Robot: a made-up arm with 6 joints. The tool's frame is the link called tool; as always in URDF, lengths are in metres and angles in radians. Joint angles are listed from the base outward.
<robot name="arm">
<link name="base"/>
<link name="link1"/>
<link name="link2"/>
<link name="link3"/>
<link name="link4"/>
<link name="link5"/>
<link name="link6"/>
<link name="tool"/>
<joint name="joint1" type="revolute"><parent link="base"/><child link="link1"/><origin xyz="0.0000 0.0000 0.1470" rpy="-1.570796 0.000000 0.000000"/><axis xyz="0 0 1"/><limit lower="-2.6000" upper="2.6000"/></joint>
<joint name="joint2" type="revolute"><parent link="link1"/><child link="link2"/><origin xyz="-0.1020 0.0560 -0.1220" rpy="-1.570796 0.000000 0.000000"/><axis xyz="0 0 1"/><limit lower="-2.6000" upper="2.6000"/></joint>
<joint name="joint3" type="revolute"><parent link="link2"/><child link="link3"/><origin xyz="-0.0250 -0.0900 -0.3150" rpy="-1.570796 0.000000 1.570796"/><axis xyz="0 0 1"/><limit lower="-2.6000" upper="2.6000"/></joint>
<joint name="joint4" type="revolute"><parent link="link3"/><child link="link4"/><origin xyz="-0.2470 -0.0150 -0.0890" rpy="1.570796 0.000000 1.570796"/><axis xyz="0 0 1"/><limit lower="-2.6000" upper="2.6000"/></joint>
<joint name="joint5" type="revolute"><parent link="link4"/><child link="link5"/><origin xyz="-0.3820 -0.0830 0.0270" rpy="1.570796 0.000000 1.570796"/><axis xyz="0 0 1"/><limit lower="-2.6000" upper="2.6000"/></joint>
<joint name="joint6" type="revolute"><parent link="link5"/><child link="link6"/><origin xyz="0.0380 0.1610 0.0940" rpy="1.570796 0.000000 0.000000"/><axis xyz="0 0 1"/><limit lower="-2.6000" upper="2.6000"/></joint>
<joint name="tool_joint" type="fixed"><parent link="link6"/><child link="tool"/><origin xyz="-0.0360 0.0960 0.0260" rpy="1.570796 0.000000 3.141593"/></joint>
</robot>
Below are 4 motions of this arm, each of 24 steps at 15 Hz.
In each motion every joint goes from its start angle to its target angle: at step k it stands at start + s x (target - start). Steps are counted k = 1, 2, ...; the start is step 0. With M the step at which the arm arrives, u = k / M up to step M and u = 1 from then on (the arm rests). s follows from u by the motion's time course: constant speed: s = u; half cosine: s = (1 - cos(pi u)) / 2; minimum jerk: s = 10 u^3 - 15 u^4 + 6 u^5.
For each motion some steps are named. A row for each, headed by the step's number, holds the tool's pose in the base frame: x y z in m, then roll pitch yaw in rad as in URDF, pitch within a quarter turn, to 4 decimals.
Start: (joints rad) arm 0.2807 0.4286 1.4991 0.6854 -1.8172 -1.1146
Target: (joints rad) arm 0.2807 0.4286 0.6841 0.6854 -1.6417 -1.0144
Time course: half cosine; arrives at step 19
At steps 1, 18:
1: -0.0002 -0.2666 0.0298 3.1170 -0.5852 1.8142
18: 0.0984 0.0071 0.0065 2.2462 -1.2071 2.4267

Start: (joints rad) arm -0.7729 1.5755 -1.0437 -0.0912 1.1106 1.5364
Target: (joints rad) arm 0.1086 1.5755 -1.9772 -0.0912 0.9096 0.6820
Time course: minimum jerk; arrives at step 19
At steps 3, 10, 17, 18, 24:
3: 0.1044 -0.3890 0.6210 0.4540 -0.3012 0.0624
10: 0.1558 -0.3929 0.6680 0.7031 -0.6861 -0.2402
17: 0.2198 -0.3857 0.6552 1.1286 -0.8967 -0.7253
18: 0.2212 -0.3854 0.6545 1.1392 -0.8989 -0.7371
24: 0.2214 -0.3854 0.6544 1.1408 -0.8993 -0.7390

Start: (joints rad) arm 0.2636 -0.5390 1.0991 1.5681 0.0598 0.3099
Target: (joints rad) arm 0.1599 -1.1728 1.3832 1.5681 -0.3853 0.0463
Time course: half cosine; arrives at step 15
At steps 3, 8, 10, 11, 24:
3: 0.0578 0.2047 0.3614 -1.1694 -0.4662 1.7400
8: -0.0258 0.1890 0.3521 -1.2869 -0.6183 2.1674
10: -0.0563 0.1788 0.3450 -1.3539 -0.6674 2.3672
11: -0.0682 0.1741 0.3415 -1.3847 -0.6851 2.4549
24: -0.0898 0.1646 0.3339 -1.4474 -0.7138 2.6297

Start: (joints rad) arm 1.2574 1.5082 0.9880 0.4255 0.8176 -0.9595
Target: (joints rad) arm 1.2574 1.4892 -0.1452 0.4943 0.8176 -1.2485
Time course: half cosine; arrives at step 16
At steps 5, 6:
5: 0.0848 -0.3736 0.2366 -0.7130 0.8048 0.1487
6: 0.0839 -0.3729 0.2218 -0.7108 0.6881 0.1619

